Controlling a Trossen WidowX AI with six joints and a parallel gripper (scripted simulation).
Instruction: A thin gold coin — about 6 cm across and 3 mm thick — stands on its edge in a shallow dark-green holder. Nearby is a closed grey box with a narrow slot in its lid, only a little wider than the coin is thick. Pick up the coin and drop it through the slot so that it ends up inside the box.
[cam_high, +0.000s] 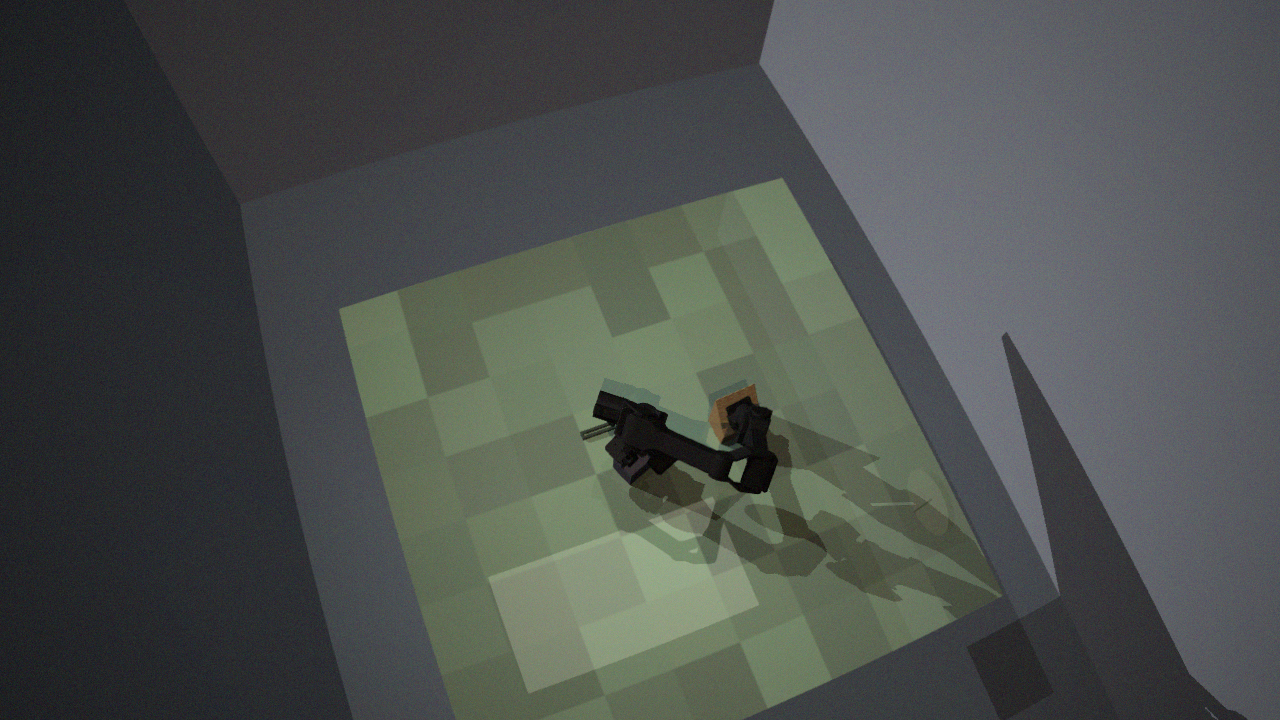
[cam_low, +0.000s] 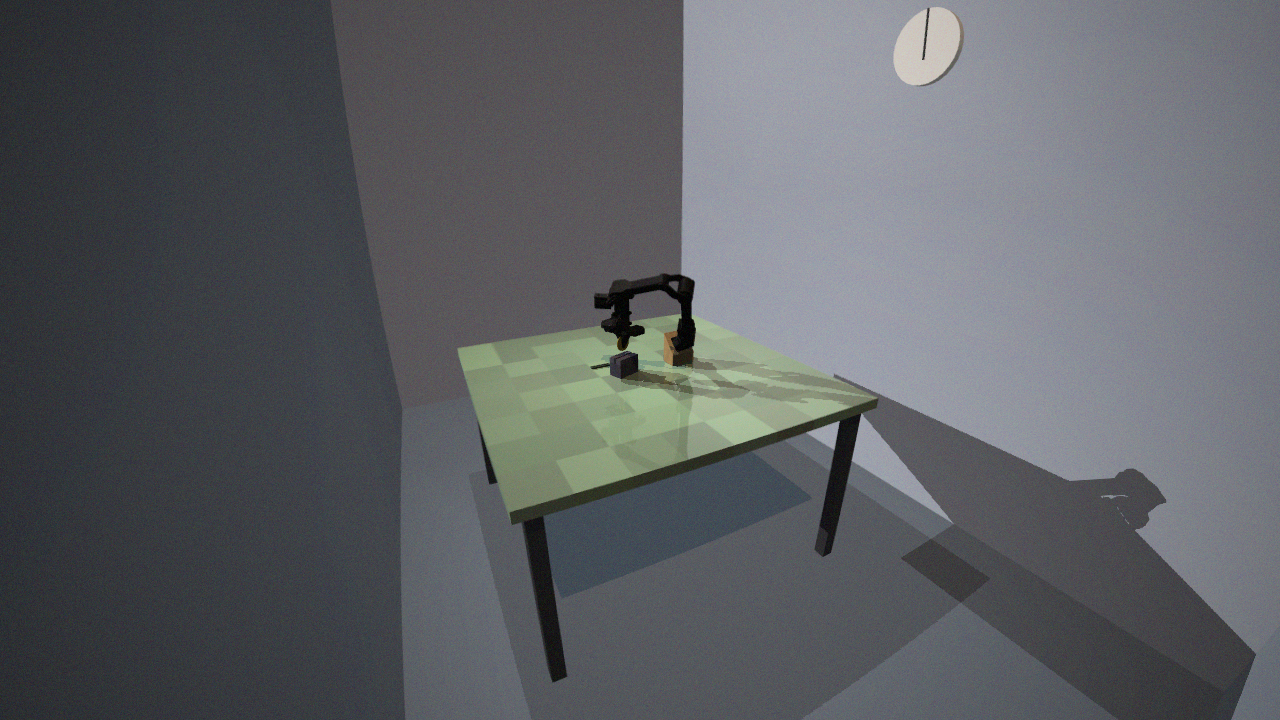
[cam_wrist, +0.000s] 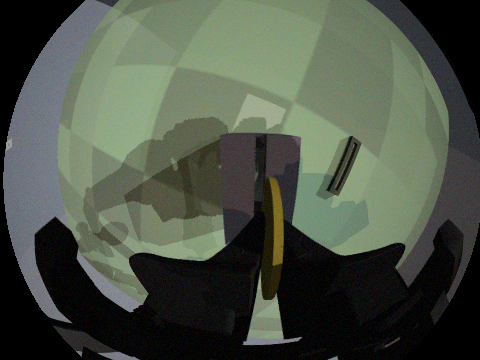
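My gripper tip is now 2 cm below the thin gold coin.
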